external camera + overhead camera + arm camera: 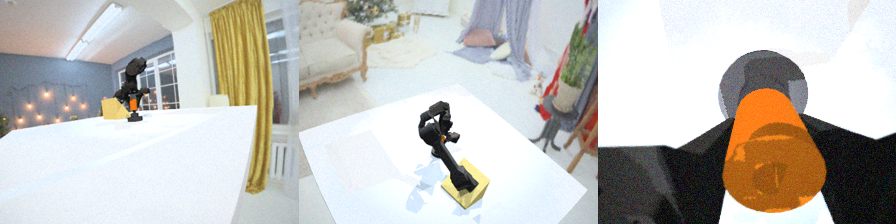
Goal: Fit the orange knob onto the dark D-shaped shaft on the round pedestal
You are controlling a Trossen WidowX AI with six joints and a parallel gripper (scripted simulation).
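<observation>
My gripper tip is now 2 cm below the orange knob. From my gripper tip the other things lie so: pedestal (4 cm below).
</observation>
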